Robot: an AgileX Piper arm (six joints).
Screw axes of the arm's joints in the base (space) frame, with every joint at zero. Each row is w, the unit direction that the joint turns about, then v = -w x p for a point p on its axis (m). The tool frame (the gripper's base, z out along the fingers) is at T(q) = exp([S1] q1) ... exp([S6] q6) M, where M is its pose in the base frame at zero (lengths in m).
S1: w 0 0 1 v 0.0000 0.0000 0.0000
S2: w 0 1 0 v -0.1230 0.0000 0.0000
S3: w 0 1 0 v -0.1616 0.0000 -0.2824
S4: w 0.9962 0 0.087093 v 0.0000 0.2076 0.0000
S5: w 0 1 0 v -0.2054 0.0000 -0.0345
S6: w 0.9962 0 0.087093 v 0.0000 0.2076 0.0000
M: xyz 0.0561 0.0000 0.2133 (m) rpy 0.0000 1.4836 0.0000 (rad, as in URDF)
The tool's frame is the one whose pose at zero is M.
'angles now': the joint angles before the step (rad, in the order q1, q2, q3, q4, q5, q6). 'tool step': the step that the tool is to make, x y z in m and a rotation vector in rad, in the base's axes. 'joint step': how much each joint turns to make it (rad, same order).
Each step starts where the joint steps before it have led.
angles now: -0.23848, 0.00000, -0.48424, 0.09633, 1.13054, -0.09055
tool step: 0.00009, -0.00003, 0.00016, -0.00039, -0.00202, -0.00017
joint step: -0.00001, -0.00002, -0.00001, 0.00000, -0.00203, 0.00000
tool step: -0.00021, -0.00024, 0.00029, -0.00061, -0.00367, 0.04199
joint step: 0.04227, 0.00001, -0.00001, 0.00002, -0.00374, -0.00002
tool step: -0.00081, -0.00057, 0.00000, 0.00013, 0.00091, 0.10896
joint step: 0.10904, 0.00092, 0.00003, -0.00008, -0.00004, 0.00007
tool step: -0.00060, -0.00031, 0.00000, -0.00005, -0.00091, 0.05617
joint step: 0.05615, -0.00092, -0.00003, 0.00002, 0.00004, -0.00001
